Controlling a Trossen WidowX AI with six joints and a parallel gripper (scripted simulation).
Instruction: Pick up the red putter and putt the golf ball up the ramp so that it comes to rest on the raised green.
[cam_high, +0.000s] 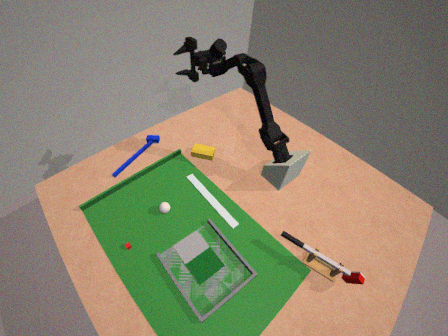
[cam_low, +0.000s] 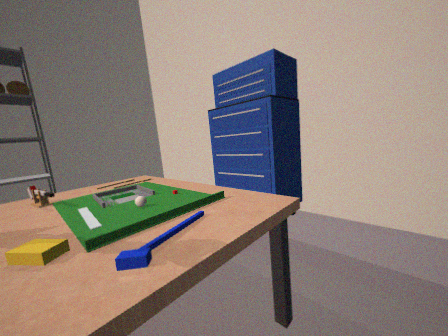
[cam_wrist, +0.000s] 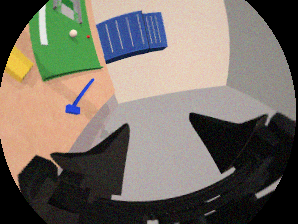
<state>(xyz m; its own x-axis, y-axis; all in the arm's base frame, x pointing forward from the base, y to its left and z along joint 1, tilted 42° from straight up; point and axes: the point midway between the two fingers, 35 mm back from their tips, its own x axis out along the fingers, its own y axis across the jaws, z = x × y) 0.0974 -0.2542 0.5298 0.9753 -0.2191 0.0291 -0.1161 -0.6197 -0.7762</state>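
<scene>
My gripper tip is now 88 cm to the right of the red putter, 29 cm above it and 11 cm short of it. Also, from my gripper tip: blue putter (33 cm below, 27 cm ahead, 2 cm to the left); then yellow block (33 cm below, 23 cm to the left, 4 cm ahead); then white strip (43 cm to the left, 34 cm below, 19 cm ahead).
</scene>
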